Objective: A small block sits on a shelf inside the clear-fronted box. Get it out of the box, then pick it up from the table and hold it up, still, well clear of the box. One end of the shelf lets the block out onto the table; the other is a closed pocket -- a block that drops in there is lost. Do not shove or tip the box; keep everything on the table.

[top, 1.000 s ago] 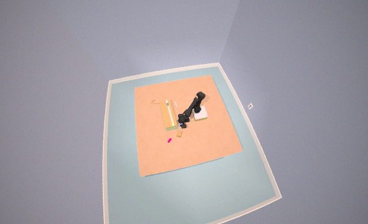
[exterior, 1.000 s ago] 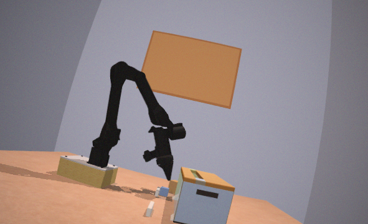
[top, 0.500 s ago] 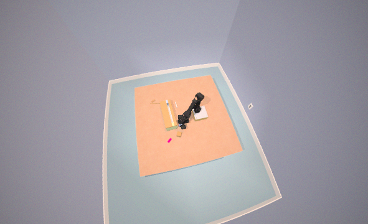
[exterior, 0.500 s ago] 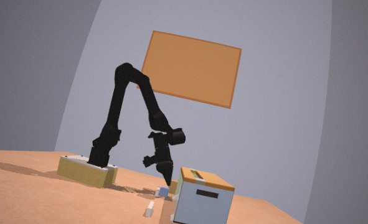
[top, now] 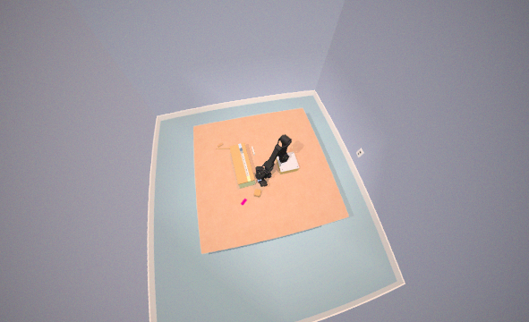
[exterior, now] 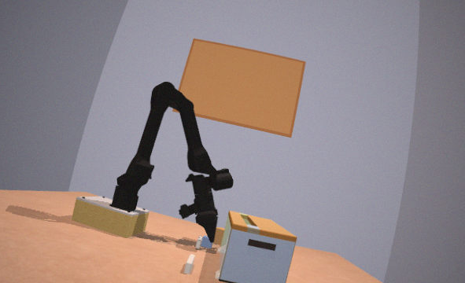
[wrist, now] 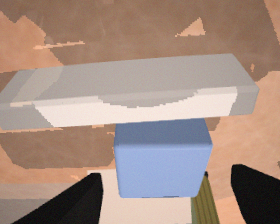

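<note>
The blue block lies 2 cm behind my gripper tip and 1 cm below it. Round my gripper tip: tan cube 12 cm to the left, 4 cm ahead.
</note>
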